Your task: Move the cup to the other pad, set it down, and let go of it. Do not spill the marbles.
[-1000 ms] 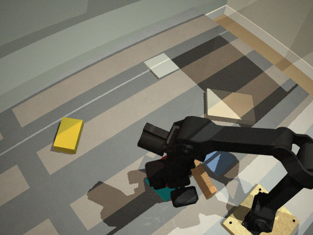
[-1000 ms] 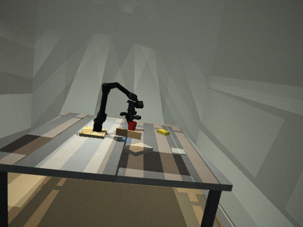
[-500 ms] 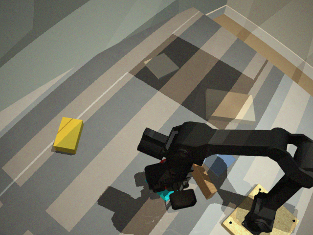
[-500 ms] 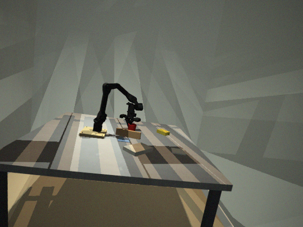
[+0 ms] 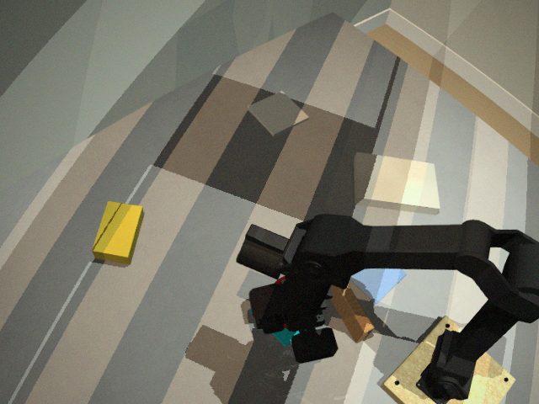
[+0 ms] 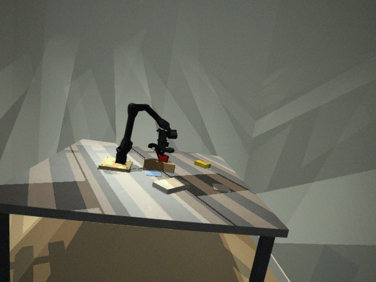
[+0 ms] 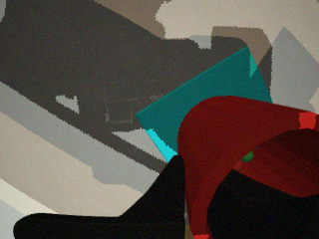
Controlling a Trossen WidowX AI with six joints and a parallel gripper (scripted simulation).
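The red cup is 30 mm ahead of my gripper tip and 20 mm to the right of it. From my gripper tip the other things lie so: yellow block 350 mm ahead, 110 mm to the left, 30 mm below; teal pad 30 mm ahead, 20 mm to the right, 50 mm below; wooden bar 110 mm to the right, 20 mm below.
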